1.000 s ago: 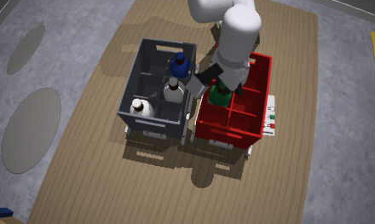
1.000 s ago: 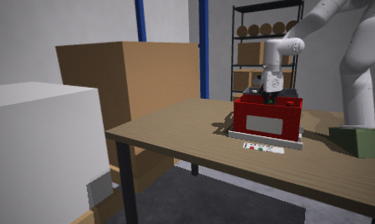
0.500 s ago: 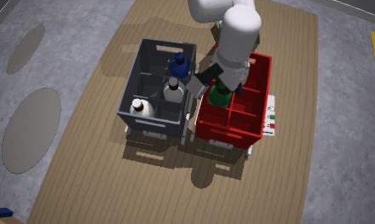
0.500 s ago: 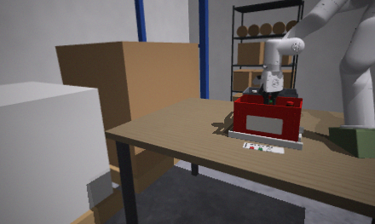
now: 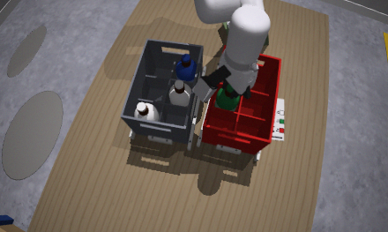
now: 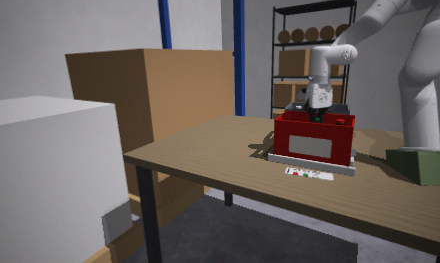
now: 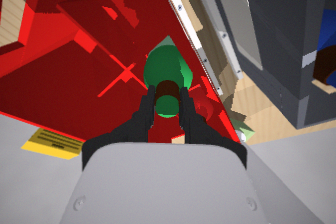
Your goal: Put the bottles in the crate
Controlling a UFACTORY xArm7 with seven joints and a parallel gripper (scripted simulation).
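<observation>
The green bottle is 70 mm below my hand. Round my hand: red-label bottle (90 mm behind, 70 mm below, 10 mm to the left); red crate (80 mm below, 40 mm to the left, 10 mm ahead); blue-label bottle (140 mm to the right, 100 mm behind, 70 mm below).
</observation>
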